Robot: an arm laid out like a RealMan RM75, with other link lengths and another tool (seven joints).
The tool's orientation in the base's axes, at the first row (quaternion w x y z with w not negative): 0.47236 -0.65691 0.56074 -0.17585
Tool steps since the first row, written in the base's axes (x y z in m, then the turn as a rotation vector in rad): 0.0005 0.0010 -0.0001 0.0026 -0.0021 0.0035; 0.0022 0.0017 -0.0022 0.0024 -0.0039 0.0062; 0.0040 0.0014 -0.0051 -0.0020 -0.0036 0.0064; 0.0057 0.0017 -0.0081 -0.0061 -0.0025 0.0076; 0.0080 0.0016 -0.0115 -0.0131 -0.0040 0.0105
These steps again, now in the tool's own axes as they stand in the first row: -0.0007 -0.0001 0.0009 0.0017 -0.0045 -0.0006; -0.0002 0.0007 0.0035 0.0024 -0.0067 -0.0029; 0.0015 0.0020 0.0061 0.0007 -0.0044 -0.0062; 0.0026 0.0035 0.0090 -0.0019 -0.0029 -0.0094; 0.0045 0.0050 0.0124 -0.0036 -0.0014 -0.0168
